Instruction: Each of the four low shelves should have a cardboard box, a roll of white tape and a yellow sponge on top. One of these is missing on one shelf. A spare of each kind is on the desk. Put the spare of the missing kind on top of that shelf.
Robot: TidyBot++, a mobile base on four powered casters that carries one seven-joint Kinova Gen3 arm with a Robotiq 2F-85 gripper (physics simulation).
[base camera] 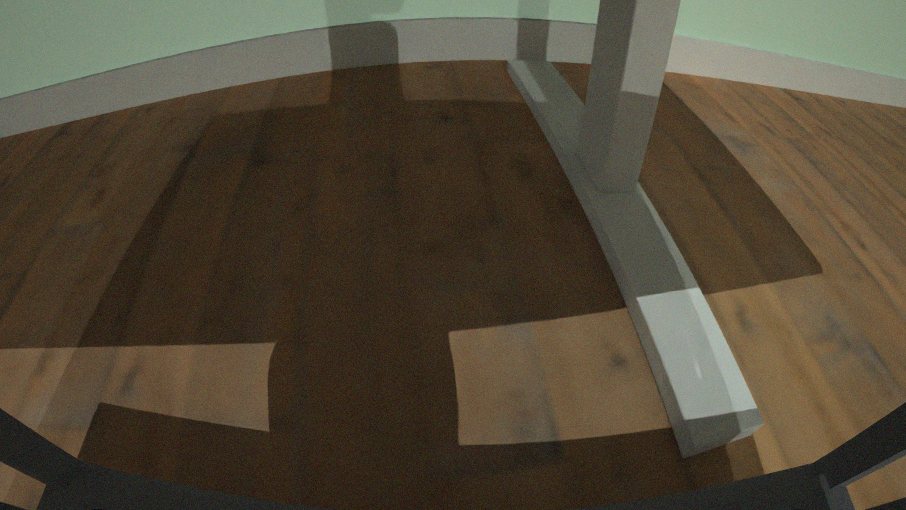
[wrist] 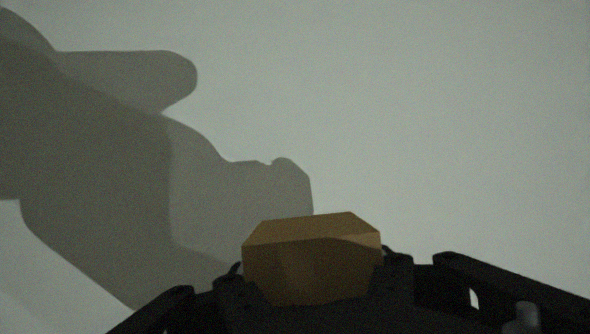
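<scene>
My gripper is shut on a brown cardboard box at the bottom middle of the wrist view, with a dark finger on each side of it. Behind the box is the pale grey desk top, with the shadow of the arm and gripper across its left part. Whether the box touches the desk top or is a little above it, I cannot tell. The white tape, the yellow sponge and the low shelves do not show in either view.
In the base view a grey desk leg stands right of centre on a long floor foot that reaches towards the base. A pale green wall with a light skirting board runs behind it.
</scene>
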